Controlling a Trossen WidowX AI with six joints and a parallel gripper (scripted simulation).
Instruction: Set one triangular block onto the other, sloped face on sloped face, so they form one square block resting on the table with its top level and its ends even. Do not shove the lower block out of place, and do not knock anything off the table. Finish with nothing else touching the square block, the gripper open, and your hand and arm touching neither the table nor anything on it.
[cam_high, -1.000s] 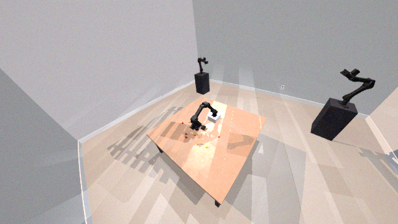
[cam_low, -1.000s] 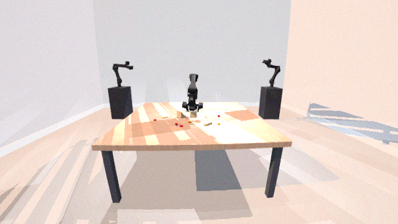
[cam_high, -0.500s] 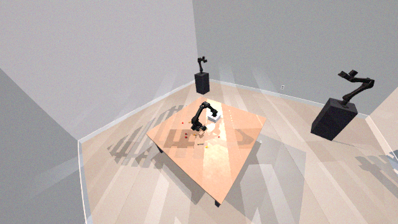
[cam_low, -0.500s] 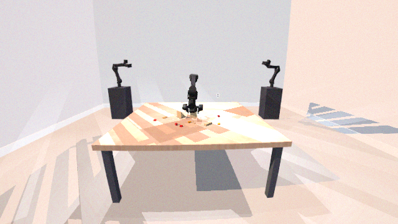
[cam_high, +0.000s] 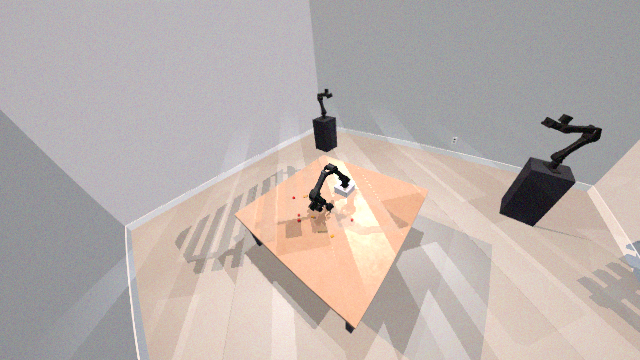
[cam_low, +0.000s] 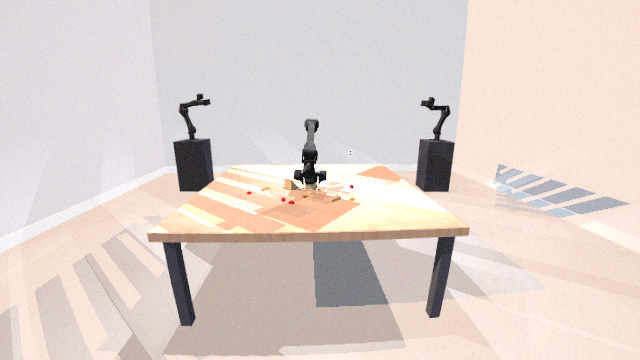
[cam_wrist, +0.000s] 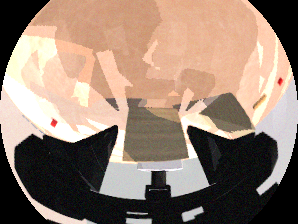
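Right now my gripper tip is 10 mm above the triangular block. Round my gripper tip: short tan stick 210 mm ahead, 140 mm to the left, 10 mm below.
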